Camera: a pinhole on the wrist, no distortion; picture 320 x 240 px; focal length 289.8 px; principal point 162.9 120.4 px. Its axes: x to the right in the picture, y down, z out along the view. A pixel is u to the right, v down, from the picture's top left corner.
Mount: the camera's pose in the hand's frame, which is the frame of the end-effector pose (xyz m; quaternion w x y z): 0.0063 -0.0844 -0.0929 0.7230 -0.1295 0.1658 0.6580
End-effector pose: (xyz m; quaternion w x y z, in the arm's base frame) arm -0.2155 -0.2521 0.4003 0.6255 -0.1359 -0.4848 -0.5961
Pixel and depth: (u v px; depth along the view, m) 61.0 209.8 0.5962
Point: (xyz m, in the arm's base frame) -0.4419 0.2429 0.5450
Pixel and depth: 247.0 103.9 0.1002
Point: -0.2290 -0.2799 0.4026
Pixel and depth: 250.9 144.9 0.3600
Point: -0.1584 -0.0735 0.5689
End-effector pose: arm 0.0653 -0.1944 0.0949 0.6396 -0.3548 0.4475 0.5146
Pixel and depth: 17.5 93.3 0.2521
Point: 0.2039 -0.0315 0.1247
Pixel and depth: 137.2 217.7 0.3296
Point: 0.0727 -0.0115 0.2507
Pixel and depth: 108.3 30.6 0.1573
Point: 0.1336 -0.1284 0.0564
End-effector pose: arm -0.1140 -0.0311 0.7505 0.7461 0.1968 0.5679 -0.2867
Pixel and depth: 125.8 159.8 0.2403
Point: -0.0212 -0.1240 0.8012
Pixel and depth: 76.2 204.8 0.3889
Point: 0.0852 -0.2227 0.9230
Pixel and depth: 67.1 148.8 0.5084
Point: 0.1889 -0.3195 0.8942
